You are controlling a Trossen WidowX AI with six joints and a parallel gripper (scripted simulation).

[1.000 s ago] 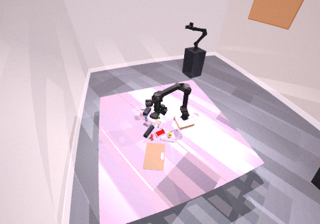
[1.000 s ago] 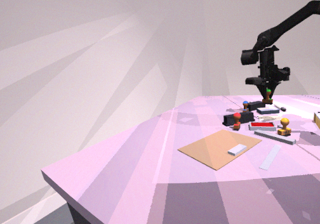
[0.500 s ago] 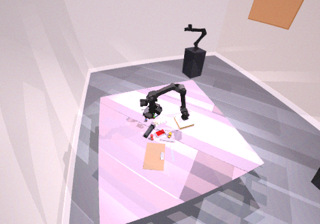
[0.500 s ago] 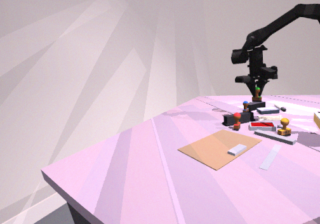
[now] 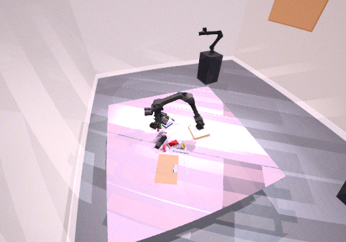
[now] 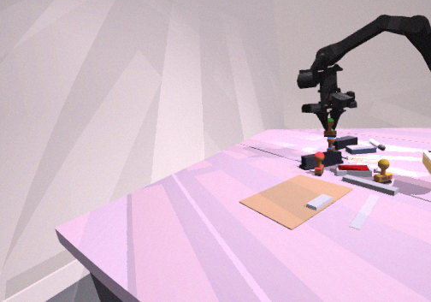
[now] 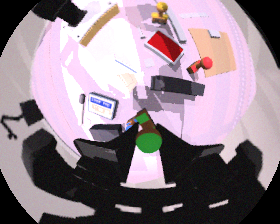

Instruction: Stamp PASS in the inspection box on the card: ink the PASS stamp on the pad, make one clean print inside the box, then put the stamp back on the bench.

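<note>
Right now the blue-knobbed stamp is 80 mm below my gripper tip and 50 mm to the right of it. The rest, counted from my gripper tip: red ink pad: 160 mm to the left, 90 mm below, 60 mm behind; then green-knobbed stamp: right at my gripper tip; then red-knobbed stamp: 180 mm to the left, 80 mm below, 40 mm ahead.
</note>
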